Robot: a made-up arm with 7 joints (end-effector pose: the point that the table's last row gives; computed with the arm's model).
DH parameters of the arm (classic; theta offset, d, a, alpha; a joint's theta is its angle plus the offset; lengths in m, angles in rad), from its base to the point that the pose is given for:
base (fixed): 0 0 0 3.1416
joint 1: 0 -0.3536 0 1.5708
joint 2: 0 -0.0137 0 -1.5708
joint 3: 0 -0.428 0 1.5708
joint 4: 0 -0.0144 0 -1.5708
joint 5: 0 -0.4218 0 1.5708
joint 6: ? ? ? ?
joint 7: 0 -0.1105 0 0
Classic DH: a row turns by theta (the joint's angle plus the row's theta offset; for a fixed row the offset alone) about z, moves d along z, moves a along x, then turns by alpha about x.
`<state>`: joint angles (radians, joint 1 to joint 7).
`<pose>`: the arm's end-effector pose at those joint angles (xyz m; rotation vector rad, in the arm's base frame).
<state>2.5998 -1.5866 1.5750 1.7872 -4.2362 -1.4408 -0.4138</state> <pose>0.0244 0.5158 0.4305 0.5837 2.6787 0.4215</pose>
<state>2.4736 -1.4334 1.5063 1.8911 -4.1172 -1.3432 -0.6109</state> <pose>-0.0876 0.4571 0.4851 0.0769 2.4807 0.6560</pose>
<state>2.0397 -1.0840 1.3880 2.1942 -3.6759 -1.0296 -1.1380</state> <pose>-0.2933 0.1802 0.4767 -0.7187 1.4846 1.1652</pose>
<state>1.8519 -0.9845 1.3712 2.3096 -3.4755 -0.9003 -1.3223</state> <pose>-0.3030 0.0766 0.4368 -0.7625 1.1187 1.3515</pose>
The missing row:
joint 6: 0 -0.0004 0 -1.5708
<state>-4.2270 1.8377 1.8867 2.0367 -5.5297 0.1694 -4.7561</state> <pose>-0.4993 0.0184 0.4722 1.6506 -2.0303 1.5012</pose>
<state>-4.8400 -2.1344 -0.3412 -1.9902 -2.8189 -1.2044 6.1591</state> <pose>-0.2173 0.0273 -0.1767 -0.3048 0.6125 -1.5779</pose>
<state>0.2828 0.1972 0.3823 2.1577 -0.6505 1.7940 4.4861</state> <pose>0.2706 -0.1541 0.4321 1.1179 0.0175 0.3970</pose>
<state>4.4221 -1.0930 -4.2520 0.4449 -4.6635 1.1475 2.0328</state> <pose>0.3742 -0.7691 0.5764 -0.6787 -0.8354 -1.7589</pose>
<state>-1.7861 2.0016 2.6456 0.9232 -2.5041 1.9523 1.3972</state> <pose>0.0135 0.7615 0.2343 0.0118 -0.1399 -0.4383</pose>
